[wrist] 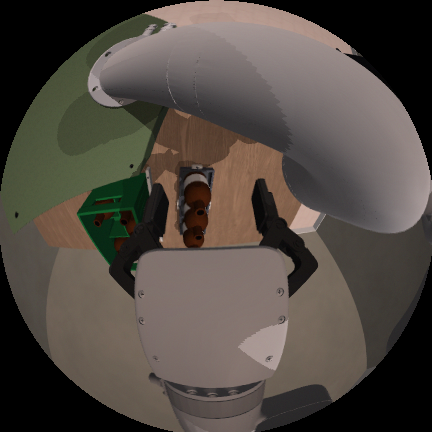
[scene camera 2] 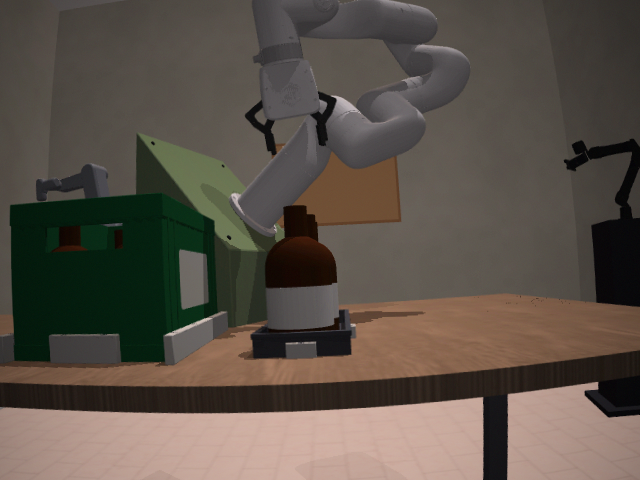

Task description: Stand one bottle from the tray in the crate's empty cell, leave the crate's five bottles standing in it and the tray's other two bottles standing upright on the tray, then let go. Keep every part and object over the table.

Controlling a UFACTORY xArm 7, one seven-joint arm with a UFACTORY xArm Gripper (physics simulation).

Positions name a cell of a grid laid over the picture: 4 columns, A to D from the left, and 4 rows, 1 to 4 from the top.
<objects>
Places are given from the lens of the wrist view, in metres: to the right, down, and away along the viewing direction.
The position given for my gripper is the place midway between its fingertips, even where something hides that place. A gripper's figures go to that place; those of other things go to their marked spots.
my gripper (wrist: B2): -0.01, -0.03, 0.14
brown bottle (wrist: B2): -0.05, -0.05, 0.37
</objects>
